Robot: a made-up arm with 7 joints. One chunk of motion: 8 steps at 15 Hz.
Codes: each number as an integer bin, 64 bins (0 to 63) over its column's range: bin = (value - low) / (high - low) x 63, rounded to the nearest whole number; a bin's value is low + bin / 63 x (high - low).
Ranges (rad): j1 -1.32..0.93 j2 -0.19..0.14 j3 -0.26..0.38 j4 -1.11..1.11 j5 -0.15..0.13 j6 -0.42..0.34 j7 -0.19..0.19
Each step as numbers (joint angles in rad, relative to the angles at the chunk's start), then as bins.
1 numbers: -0.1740 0.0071 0.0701 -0.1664 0.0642 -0.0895 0.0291
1 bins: 32 38 32 27 48 27 36
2 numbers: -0.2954 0.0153 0.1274 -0.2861 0.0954 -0.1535 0.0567
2 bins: 29 39 38 23 55 22 41
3 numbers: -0.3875 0.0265 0.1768 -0.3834 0.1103 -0.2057 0.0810
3 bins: 26 41 43 21 59 18 45
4 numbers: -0.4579 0.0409 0.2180 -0.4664 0.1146 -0.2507 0.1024
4 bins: 24 44 47 18 60 14 48
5 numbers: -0.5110 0.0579 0.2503 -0.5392 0.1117 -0.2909 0.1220
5 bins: 23 47 50 16 59 11 52
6 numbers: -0.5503 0.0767 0.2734 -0.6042 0.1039 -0.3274 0.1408
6 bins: 22 51 53 14 57 8 55
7 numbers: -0.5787 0.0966 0.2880 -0.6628 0.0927 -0.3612 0.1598
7 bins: 21 55 54 13 55 5 58
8 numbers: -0.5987 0.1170 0.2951 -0.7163 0.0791 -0.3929 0.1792
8 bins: 20 59 55 11 52 2 61
